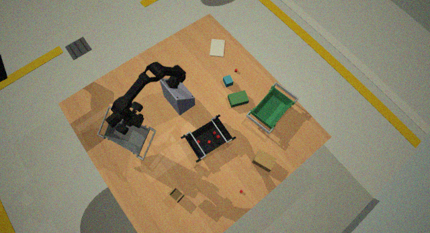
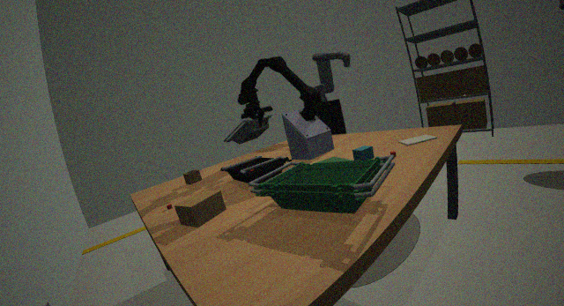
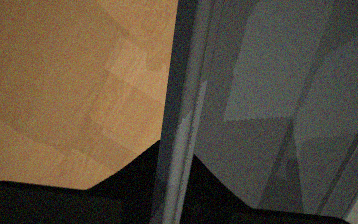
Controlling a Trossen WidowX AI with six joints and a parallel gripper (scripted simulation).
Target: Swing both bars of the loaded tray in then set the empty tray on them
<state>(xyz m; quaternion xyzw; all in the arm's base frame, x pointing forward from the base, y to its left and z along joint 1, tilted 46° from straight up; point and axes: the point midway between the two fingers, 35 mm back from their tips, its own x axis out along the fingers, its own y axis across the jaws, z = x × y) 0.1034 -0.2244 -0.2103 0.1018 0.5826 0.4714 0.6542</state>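
The grey plastic tray is 6 cm to the right of my gripper tip and 4 cm ahead of it. Round my gripper tip: teal cube 68 cm to the left, 15 cm below, 1 cm behind; then small brown box 46 cm ahead, 16 cm below, 1 cm to the left; then green block 66 cm to the left, 16 cm below, 13 cm ahead.
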